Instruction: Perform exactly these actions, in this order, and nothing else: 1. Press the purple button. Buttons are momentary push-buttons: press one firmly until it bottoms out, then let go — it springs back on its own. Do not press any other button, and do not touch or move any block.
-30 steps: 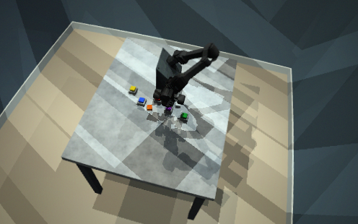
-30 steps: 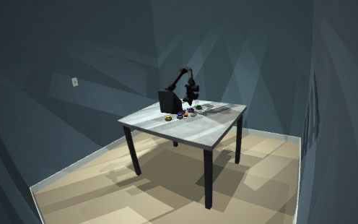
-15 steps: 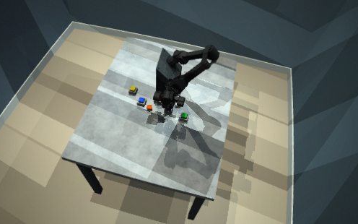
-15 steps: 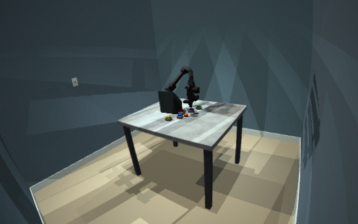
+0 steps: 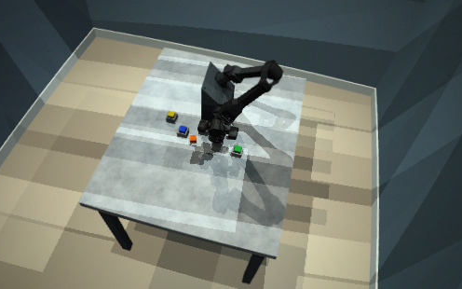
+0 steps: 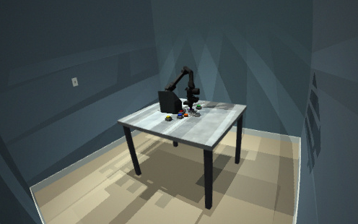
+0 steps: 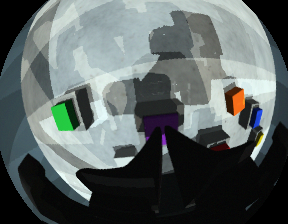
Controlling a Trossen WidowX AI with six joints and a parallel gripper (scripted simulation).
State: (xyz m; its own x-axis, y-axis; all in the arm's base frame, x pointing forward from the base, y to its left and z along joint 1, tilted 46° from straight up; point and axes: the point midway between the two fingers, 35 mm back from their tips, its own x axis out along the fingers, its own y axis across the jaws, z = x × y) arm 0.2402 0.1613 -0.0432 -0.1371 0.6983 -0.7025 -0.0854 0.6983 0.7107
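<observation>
The purple button is 10 mm below my gripper tip. From my gripper tip the other things lie so: green button (110 mm to the left, 20 mm ahead); then blue button (180 mm to the right); then red button (90 mm to the right, 50 mm behind).
</observation>
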